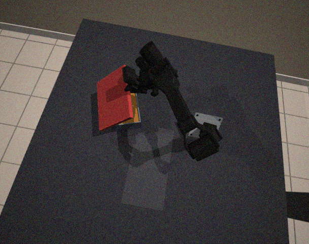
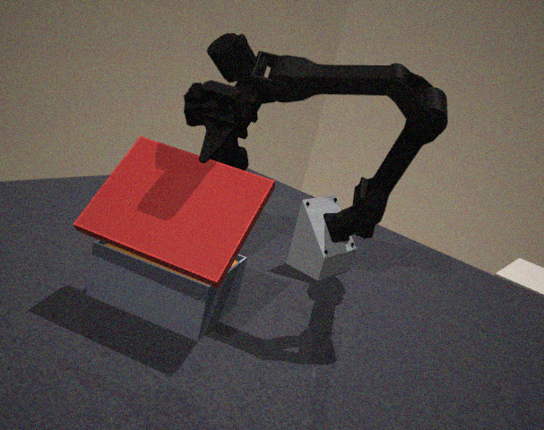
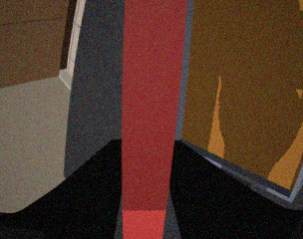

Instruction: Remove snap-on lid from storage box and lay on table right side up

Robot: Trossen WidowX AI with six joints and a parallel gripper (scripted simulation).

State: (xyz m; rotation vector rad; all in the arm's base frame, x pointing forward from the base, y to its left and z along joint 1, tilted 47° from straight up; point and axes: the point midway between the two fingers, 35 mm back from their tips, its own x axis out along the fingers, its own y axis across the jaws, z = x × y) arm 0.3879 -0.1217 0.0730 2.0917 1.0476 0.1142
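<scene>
Right now the red lid is 6 cm ahead of my gripper tip, 2 cm to the left of it and 5 cm below it. Round my gripper tip: box: 3 cm ahead, 19 cm below.
</scene>
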